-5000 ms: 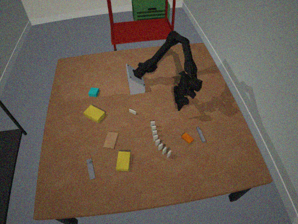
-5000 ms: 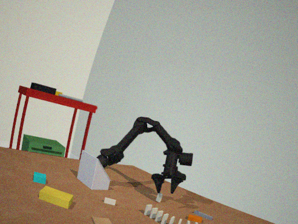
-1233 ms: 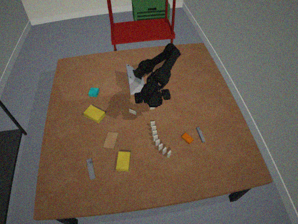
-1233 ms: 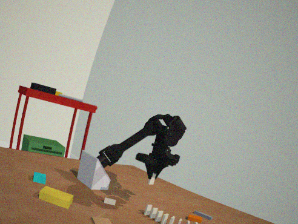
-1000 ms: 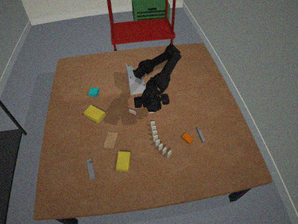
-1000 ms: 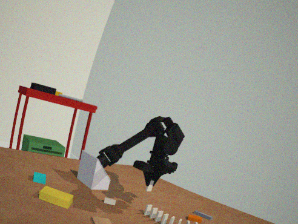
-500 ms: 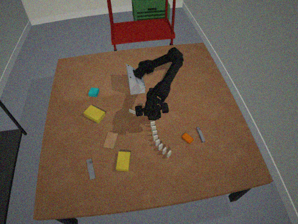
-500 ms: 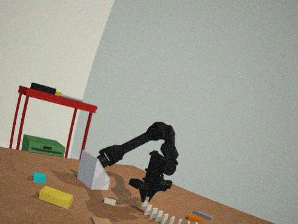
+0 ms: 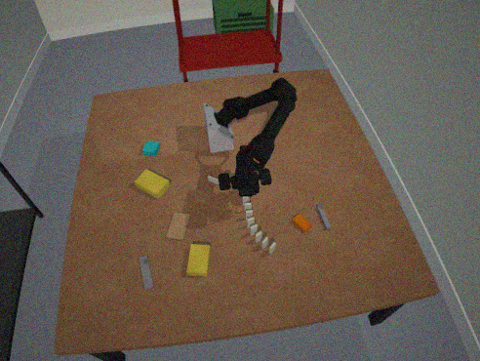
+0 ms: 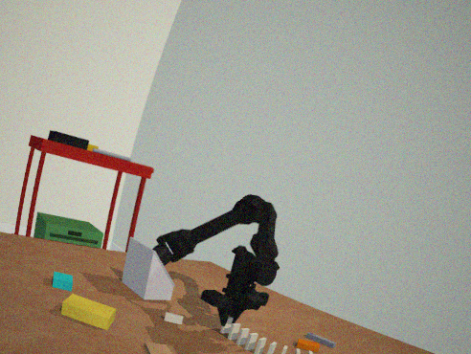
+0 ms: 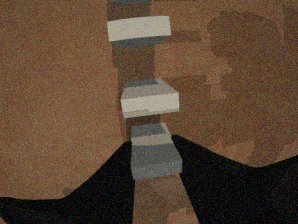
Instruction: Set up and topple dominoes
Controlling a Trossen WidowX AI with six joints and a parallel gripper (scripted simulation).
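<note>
My gripper tip is now 160 mm past the yellow block, 340 mm to the left of it and 10 mm above it. From my gripper tip the other things lie so: teal block (350 mm behind, 320 mm to the right, 10 mm below); tan block (60 mm ahead, 270 mm to the right, 20 mm below); orange block (180 mm ahead, 160 mm to the left, 20 mm below).
</note>
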